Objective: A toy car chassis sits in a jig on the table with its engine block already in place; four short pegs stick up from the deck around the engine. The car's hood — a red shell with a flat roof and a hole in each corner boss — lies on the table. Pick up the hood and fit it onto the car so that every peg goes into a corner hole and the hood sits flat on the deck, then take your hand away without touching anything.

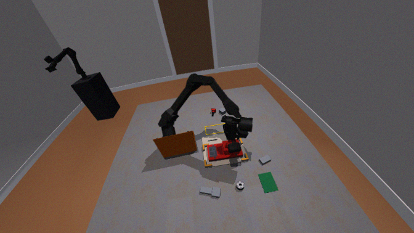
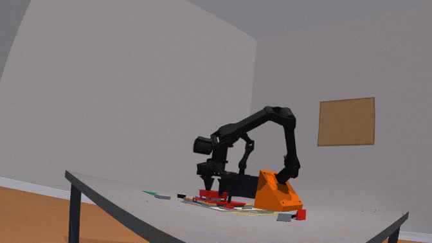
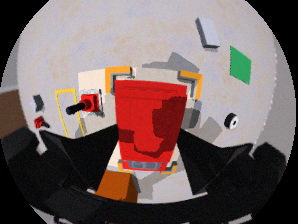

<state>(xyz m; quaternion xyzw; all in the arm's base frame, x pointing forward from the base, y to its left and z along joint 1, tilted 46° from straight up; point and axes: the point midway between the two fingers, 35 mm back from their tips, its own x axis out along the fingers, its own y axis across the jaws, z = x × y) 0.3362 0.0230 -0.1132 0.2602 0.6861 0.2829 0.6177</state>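
My gripper tip is right at the red hood. Round my gripper tip: grey engine block: 30 mm below, 10 mm to the left; green plate: 220 mm to the right, 140 mm ahead, 50 mm below; jig: 40 mm below, 40 mm behind, 20 mm to the left.
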